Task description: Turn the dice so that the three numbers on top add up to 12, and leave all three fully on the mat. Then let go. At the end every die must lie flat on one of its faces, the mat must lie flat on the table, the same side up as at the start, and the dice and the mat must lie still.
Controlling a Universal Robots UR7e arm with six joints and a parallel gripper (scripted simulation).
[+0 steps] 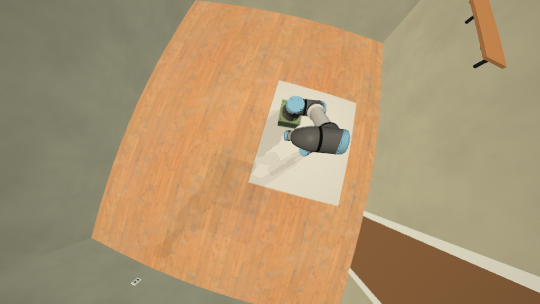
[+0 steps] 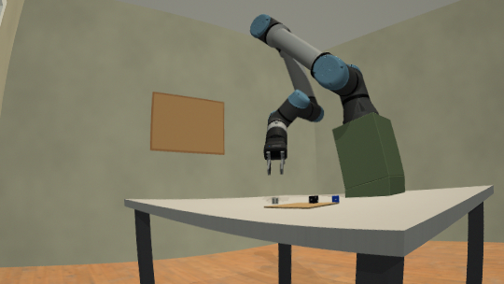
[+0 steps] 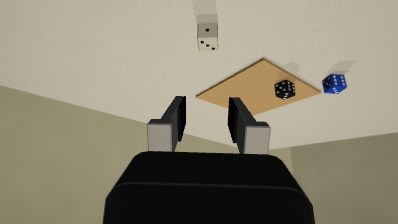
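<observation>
My gripper is now 2 cm short of the white die, 3 cm to the right of it and 10 cm above it. From my hand the other things lie so: blue die 6 cm behind, 21 cm to the left, 10 cm below; then black die 1 cm behind, 18 cm to the left, 10 cm below; then tan mat 4 cm ahead, 19 cm to the left, 11 cm below.
</observation>
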